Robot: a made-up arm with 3 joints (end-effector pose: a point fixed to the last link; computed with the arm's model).
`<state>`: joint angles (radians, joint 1 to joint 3).
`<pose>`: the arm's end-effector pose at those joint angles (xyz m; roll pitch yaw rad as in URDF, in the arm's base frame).
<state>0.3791 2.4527 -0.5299</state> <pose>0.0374 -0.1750 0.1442 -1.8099 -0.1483 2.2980</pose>
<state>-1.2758 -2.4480 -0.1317</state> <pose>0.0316 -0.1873 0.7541 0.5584 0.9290 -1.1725</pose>
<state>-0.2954 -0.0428 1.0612</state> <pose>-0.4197 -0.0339 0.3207 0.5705 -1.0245 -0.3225</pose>
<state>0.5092 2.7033 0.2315</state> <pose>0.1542 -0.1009 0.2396 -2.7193 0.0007 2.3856</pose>
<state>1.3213 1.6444 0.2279</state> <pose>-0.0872 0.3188 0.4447 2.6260 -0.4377 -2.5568</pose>
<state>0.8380 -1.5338 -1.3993</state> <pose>-0.2659 -0.2348 0.3101 -2.0822 -0.2453 0.1878</pose>
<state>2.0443 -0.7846 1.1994</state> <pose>-0.3829 -0.2334 0.6016 2.6993 0.4350 -0.0247</pose>
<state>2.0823 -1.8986 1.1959</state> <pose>-0.1243 -0.2973 0.4278 2.7129 -0.3994 0.7535</pose>
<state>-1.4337 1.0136 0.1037</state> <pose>-0.2962 -0.5758 0.4006 -0.5913 -0.0389 1.9010</pose>
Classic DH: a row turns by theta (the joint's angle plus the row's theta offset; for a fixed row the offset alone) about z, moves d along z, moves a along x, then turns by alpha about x. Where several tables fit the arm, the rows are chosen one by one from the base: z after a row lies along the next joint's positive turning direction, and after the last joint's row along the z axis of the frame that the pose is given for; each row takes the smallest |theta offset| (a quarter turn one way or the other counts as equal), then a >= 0, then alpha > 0; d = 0 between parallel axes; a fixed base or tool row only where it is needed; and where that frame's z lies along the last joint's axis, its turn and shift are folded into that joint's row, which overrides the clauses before.
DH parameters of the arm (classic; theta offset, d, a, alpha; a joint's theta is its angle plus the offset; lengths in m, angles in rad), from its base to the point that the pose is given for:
base (fixed): -1.5708 0.5227 0.1493 -1.5708
joint 1: -1.2372 -0.1358 -0.1293 -1.825
joint 2: 1.3538 0.0555 0.1395 -1.3571
joint 3: -0.0345 0.1367 0.1699 1.7033
tool (fixed): -1.895 0.0525 0 0

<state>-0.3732 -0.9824 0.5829</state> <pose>-0.3781 -0.1231 0.6334 0.8958 -0.0281 -0.1113</pose>
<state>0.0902 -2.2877 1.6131</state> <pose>-0.0606 -0.1358 0.6548 0.6626 1.0854 0.3149</pose>
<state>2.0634 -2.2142 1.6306</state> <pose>-0.0802 -0.2816 0.4863 2.1781 -0.4513 0.9713</pose>
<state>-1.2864 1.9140 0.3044</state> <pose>0.0015 -0.5714 0.3777 -1.0550 0.2521 2.6571</pose>
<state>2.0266 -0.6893 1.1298</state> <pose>-0.3999 -0.2166 0.6129 2.7139 0.4742 -0.1106</pose>
